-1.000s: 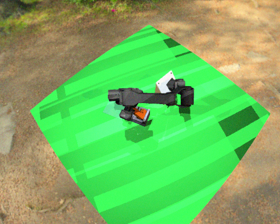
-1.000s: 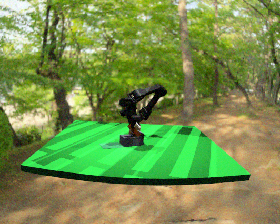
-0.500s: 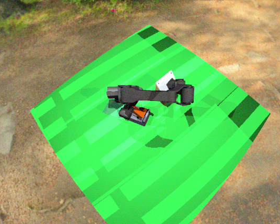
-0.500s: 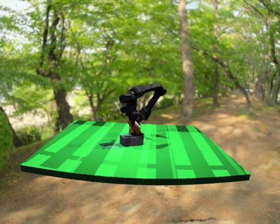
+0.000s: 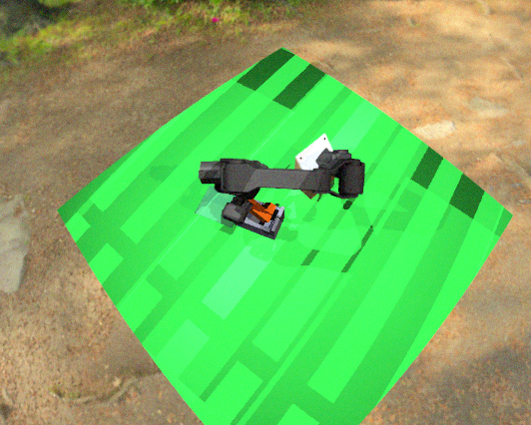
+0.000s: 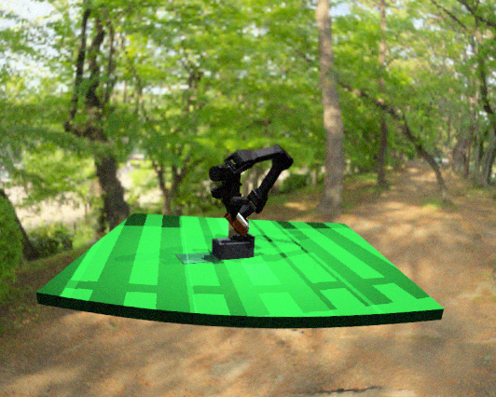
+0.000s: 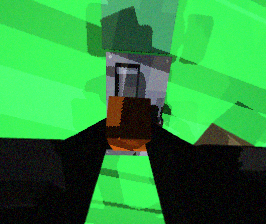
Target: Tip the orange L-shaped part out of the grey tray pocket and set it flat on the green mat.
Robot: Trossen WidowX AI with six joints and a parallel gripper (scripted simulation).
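The pale green mat lies 170 mm below my gripper tip, 140 mm to the right of it and 30 mm ahead of it. Round my gripper tip: orange L-shaped part (30 mm to the left, 30 mm below, 20 mm behind).
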